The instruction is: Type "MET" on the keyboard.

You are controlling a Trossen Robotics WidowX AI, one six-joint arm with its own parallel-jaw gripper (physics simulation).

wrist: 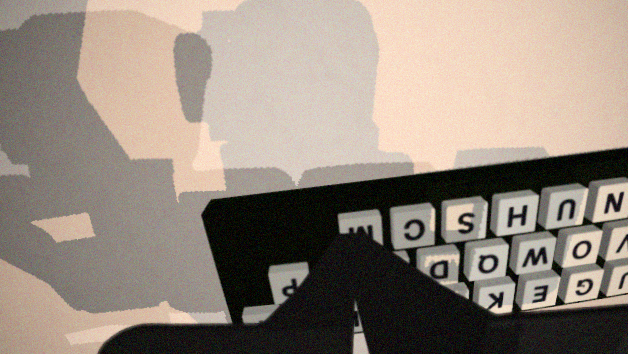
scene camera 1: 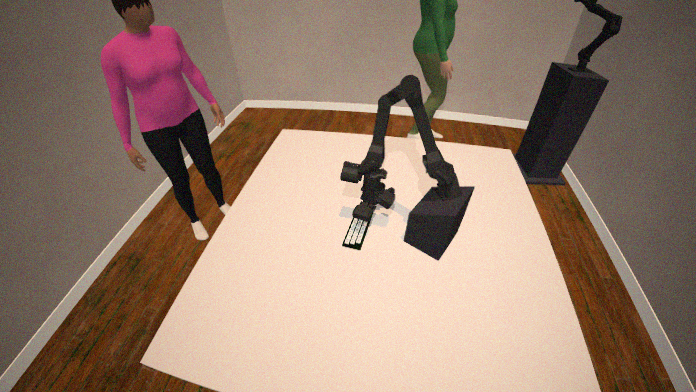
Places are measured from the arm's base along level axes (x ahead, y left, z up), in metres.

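Where they show: gripper, fingertip midpoint: (wrist: pixel 350 246); arm's base, link origin: (scene camera 1: pixel 451 193).
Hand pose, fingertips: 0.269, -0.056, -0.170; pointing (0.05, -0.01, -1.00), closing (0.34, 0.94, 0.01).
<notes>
Things, the pixels of their top centre, and the offset from my fingertips, as dx, dy, dz. Level surfaces: height alone.
- keyboard, top centre: (wrist: pixel 476 265) (scene camera 1: pixel 358 224) +0.033, +0.040, -0.010
- M key, top centre: (wrist: pixel 361 236) +0.004, +0.004, -0.010
- E key, top centre: (wrist: pixel 541 293) +0.058, +0.063, -0.010
- pale mat, surface height: dz -0.027
The keyboard (scene camera 1: pixel 354 245) (wrist: pixel 260 220) is a black board with rows of white letter keys, and the letters are upside down in the wrist view. My gripper (scene camera 1: pixel 362 212) (wrist: pixel 350 246) is shut and empty, over the end of the keyboard that has the M key. The fingertips cover the lower part of the M key (wrist: pixel 361 219). I cannot tell whether they touch it. The E key (wrist: pixel 540 293) shows to the right, in the row near the lower edge. A T key does not show; the fingers hide several keys.
The keyboard lies on a pale mat (scene camera 1: pixel 350 310). The arm's dark pedestal (scene camera 1: pixel 435 225) stands right of the keyboard. A person in pink (scene camera 1: pixel 155 80) stands at the left, and a person in green (scene camera 1: pixel 435 40) stands at the back. Another arm stands on a tall dark column (scene camera 1: pixel 565 120).
</notes>
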